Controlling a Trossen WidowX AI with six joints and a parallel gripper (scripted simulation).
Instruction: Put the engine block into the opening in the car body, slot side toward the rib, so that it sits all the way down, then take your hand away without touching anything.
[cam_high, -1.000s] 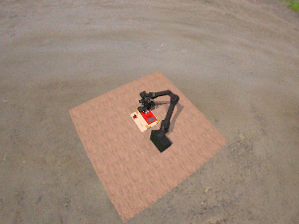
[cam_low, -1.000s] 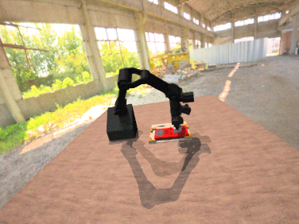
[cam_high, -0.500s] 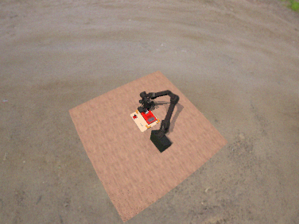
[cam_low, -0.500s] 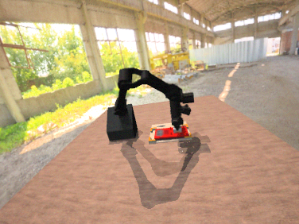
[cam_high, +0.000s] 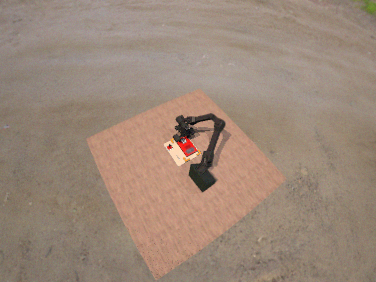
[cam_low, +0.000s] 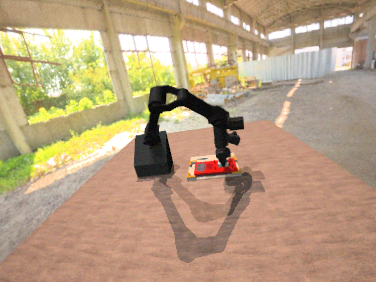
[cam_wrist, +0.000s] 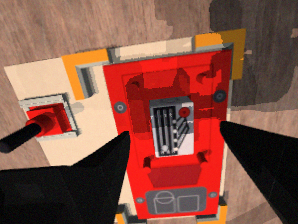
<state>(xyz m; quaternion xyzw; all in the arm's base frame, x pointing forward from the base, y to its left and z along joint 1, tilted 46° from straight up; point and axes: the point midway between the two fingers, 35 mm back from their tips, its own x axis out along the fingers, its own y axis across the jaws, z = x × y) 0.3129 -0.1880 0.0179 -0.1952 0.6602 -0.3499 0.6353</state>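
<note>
Now: the engine block 2 cm below my gripper tip and 1 cm to the left of it. The rest, counted from my gripper tip: cream base plate: 4 cm to the left, 4 cm behind, 3 cm below.
</note>
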